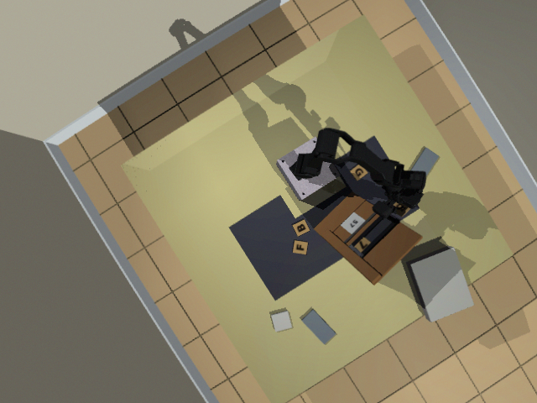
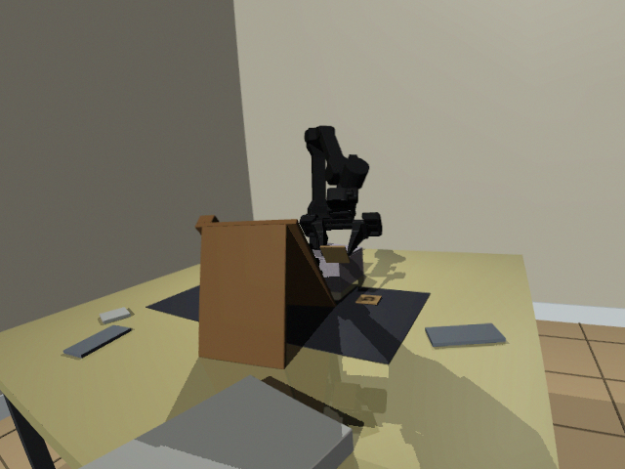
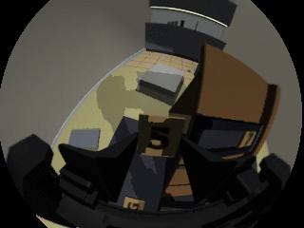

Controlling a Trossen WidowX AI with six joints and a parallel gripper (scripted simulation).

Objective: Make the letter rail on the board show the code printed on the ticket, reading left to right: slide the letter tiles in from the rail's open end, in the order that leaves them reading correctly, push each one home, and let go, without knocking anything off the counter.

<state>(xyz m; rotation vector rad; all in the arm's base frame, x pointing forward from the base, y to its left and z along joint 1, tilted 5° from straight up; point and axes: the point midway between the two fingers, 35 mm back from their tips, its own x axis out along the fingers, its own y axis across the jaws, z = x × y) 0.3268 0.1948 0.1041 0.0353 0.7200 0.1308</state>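
Now: gripper tip 16 cm to the left of the white ticket, 8 cm above it and 4 cm past it. The rest, counted from my gripper tip: dark mat 21 cm to the right, 18 cm below, 15 cm behind; small white block 66 cm to the right, 17 cm below, 13 cm ahead; large grey box 43 cm ahead, 16 cm below.
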